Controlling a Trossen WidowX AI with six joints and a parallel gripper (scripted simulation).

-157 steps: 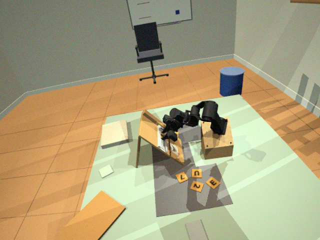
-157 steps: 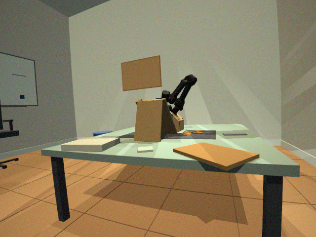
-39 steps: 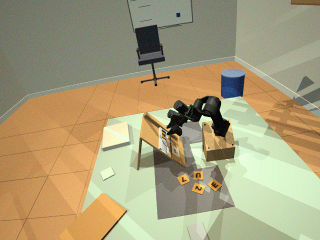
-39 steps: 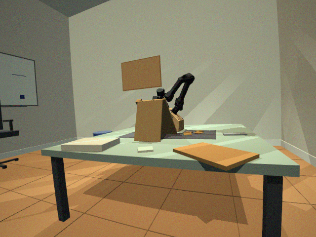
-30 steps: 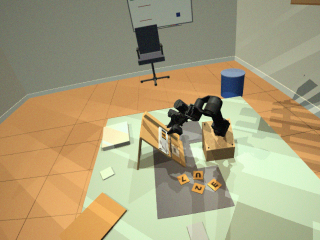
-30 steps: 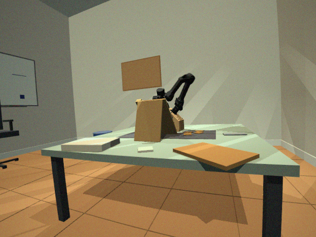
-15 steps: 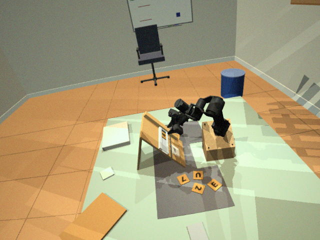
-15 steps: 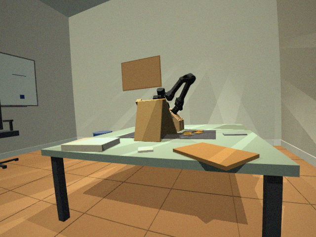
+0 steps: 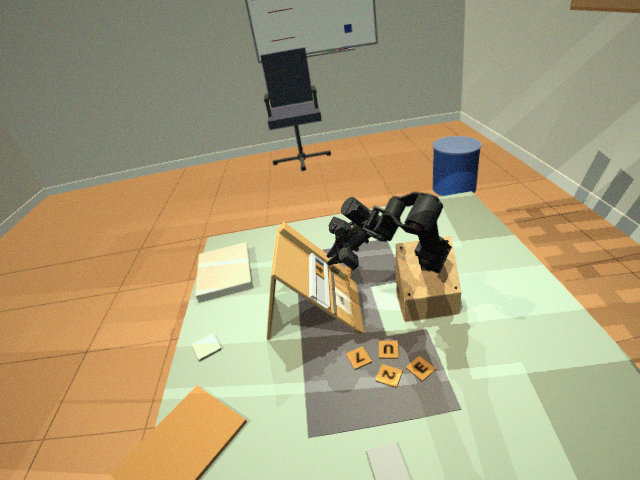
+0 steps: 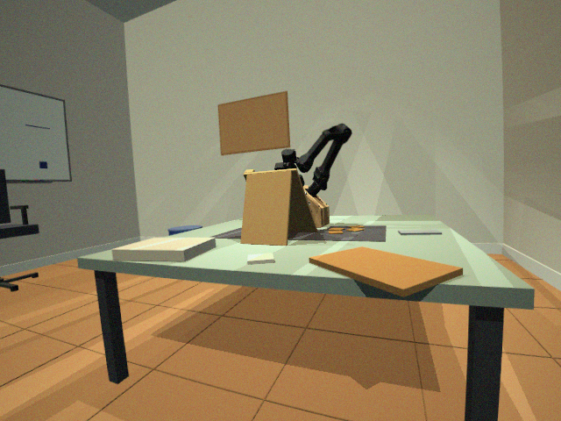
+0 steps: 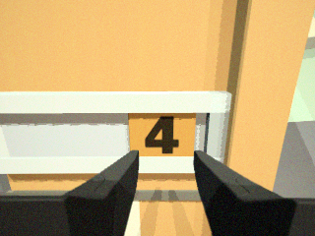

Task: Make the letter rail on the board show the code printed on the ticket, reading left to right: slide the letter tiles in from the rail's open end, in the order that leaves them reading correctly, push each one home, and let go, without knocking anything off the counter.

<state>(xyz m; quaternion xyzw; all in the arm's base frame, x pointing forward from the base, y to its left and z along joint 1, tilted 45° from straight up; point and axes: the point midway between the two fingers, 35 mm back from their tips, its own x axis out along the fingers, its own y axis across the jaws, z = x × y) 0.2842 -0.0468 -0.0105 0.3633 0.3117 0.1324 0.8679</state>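
My gripper tip is 3 cm past the white ticket, 6 cm to the right of it and 11 cm above it. From my gripper tip the other things lie so: grey mat 11 cm behind, 6 cm to the left, 19 cm below; grey slab 10 cm behind, 57 cm to the left, 18 cm below; cream box 44 cm ahead, 24 cm to the right, 17 cm below.
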